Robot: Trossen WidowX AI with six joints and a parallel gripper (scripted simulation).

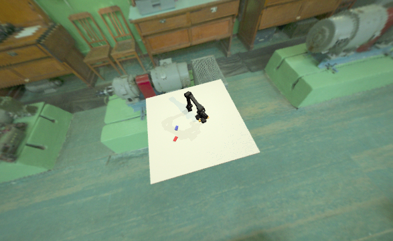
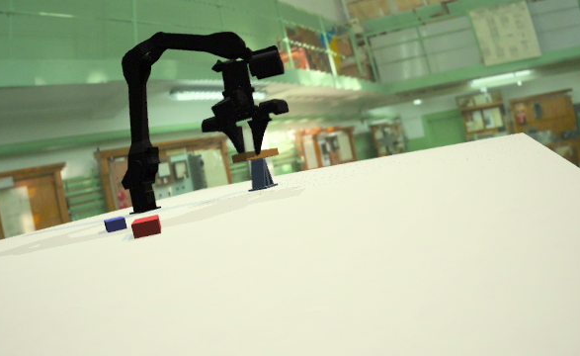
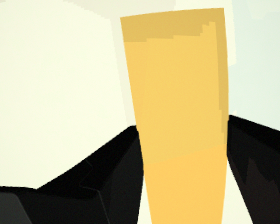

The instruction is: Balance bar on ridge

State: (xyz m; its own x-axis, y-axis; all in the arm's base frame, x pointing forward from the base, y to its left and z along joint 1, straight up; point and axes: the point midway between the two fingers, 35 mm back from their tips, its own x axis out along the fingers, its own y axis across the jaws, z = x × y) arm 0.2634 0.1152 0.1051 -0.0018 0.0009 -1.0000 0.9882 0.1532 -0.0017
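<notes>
Now: gripper tip 3 cm to the right of the orange bar. From my gripper tip the other things lie so: red block: 40 cm to the right, 14 cm ahead, 6 cm below; blue block: 36 cm to the right, 6 cm below, 2 cm behind.
</notes>
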